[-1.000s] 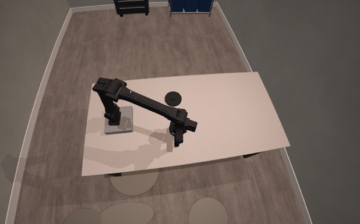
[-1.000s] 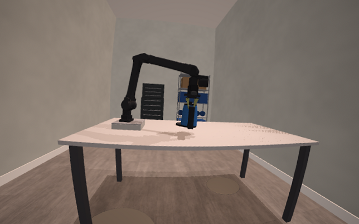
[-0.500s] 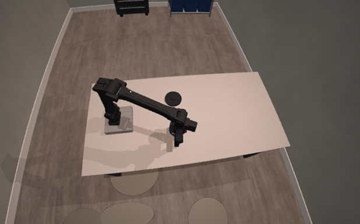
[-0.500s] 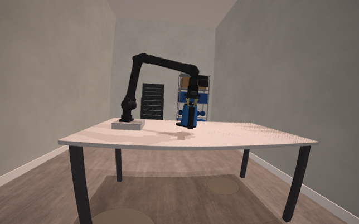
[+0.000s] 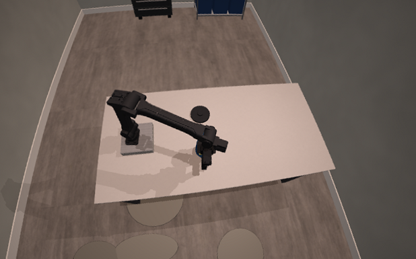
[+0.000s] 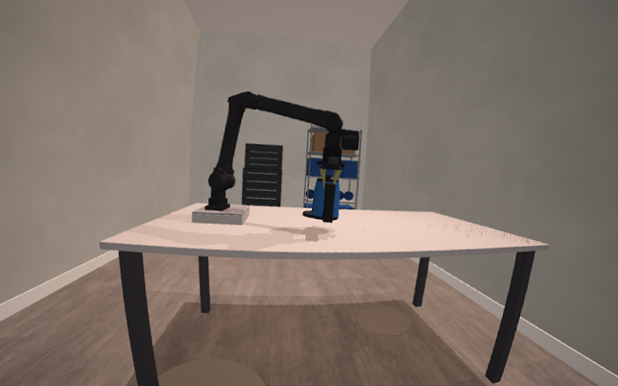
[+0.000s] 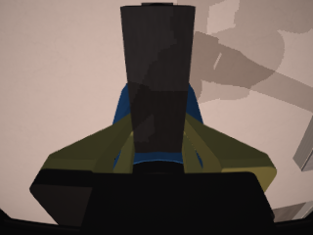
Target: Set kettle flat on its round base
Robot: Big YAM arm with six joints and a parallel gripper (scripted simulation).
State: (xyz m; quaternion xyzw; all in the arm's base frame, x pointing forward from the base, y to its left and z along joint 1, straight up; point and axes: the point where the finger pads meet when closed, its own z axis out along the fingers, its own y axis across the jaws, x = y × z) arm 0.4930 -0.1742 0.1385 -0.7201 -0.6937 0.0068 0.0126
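My hand is 30 mm to the right of the blue kettle and 50 mm above it. From my hand the other things lie so: round black base 10 mm behind, 370 mm to the left, 180 mm below.
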